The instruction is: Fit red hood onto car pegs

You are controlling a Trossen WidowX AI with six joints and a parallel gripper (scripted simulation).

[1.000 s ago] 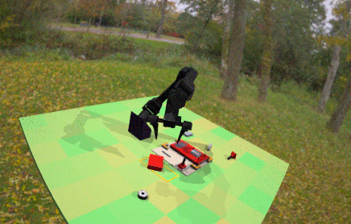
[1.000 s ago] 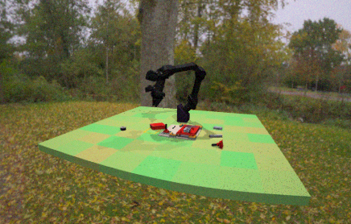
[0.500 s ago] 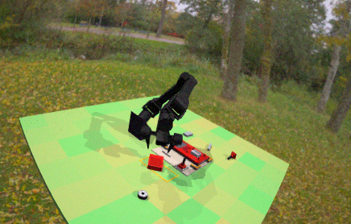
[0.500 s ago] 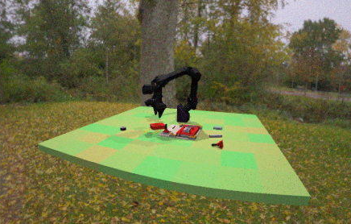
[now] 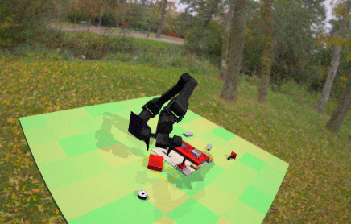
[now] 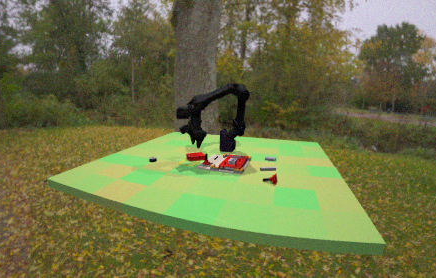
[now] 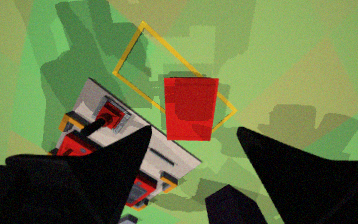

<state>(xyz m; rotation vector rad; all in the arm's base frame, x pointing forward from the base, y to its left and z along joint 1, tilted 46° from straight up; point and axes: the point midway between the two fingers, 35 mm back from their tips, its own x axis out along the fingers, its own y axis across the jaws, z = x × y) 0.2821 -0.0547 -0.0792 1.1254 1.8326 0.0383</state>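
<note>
My gripper tip is 60 mm above the red hood. The rest, counted from my gripper tip: pale plate 200 mm to the left, 60 mm below, 10 mm ahead; grey engine block 240 mm to the left, 50 mm below, 50 mm ahead; black wheel 190 mm to the right, 150 mm ahead, 60 mm below.
</note>
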